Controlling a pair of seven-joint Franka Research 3 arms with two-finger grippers.
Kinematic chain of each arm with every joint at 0, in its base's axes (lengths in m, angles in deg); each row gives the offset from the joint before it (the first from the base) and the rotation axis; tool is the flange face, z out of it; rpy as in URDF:
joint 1: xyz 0 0 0.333 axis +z
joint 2: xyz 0 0 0 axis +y
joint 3: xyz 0 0 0.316 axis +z
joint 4: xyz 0.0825 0 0 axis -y
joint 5: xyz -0.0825 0 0.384 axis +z
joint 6: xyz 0 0 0 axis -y
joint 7: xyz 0.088 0 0 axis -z
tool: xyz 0 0 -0.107 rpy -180 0 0
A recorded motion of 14 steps. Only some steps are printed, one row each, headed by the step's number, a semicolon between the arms.
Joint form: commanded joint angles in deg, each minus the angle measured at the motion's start. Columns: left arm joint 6, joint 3, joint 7, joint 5, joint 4, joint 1, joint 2; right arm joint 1, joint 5, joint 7, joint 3, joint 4, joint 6, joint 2.
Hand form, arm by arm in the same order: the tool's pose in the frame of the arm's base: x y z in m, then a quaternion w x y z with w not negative. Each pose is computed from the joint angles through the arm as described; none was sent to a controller.
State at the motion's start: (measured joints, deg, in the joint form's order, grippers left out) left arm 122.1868 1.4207 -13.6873 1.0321 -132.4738 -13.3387 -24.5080; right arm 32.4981 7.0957 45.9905 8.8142 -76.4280 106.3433 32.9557
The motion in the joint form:
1: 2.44 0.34 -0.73 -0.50 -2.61 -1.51 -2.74; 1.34 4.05 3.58 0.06 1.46 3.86 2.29
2: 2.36 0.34 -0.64 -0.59 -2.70 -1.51 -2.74; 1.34 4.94 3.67 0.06 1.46 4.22 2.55
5: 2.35 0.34 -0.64 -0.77 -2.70 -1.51 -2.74; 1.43 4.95 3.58 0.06 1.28 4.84 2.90
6: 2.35 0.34 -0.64 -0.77 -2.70 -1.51 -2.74; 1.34 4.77 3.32 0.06 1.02 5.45 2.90
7: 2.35 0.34 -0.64 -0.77 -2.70 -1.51 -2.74; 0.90 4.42 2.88 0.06 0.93 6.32 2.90
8: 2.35 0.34 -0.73 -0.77 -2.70 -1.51 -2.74; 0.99 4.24 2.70 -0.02 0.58 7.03 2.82
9: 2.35 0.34 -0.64 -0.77 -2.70 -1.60 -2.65; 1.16 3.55 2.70 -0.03 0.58 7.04 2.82
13: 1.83 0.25 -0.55 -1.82 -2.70 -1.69 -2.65; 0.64 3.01 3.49 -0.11 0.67 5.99 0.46
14: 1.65 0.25 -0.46 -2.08 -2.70 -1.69 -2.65; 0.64 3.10 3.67 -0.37 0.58 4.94 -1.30
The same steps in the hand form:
1: 0.4238 -0.0968 0.5355 0.03764 0.98925 0.00876 0.14101; 0.5419 0.4844 0.3875 0.09612 -0.98505 0.10637 0.09549
2: 0.4235 -0.0968 0.5345 0.03787 0.98947 0.00833 0.13944; 0.5421 0.4856 0.3851 0.10171 -0.98357 0.11047 0.10024
5: 0.4234 -0.0969 0.5345 0.03921 0.98947 0.00902 0.13902; 0.5422 0.4869 0.3801 0.10232 -0.98358 0.11023 0.09976
6: 0.4234 -0.0969 0.5345 0.03921 0.98947 0.00902 0.13902; 0.5434 0.4860 0.3788 0.10355 -0.98394 0.10910 0.09608
7: 0.4234 -0.0969 0.5345 0.03921 0.98947 0.00902 0.13902; 0.5487 0.4820 0.3792 0.10684 -0.98432 0.10911 0.08827
8: 0.4234 -0.0969 0.5345 0.03932 0.98946 0.00980 0.13899; 0.5488 0.4822 0.3782 0.10800 -0.98474 0.10768 0.08386
9: 0.4236 -0.0976 0.5338 0.03912 0.98959 0.00824 0.13824; 0.5479 0.4832 0.3780 0.10407 -0.98587 0.10408 0.07996
13: 0.4224 -0.0996 0.5328 0.04578 0.99015 0.00995 0.13194; 0.5495 0.4751 0.4067 0.10802 -0.98571 0.11042 0.06716
14: 0.4221 -0.0997 0.5325 0.04729 0.99034 0.01014 0.12997; 0.5471 0.4710 0.4261 0.11053 -0.98568 0.11109 0.06230

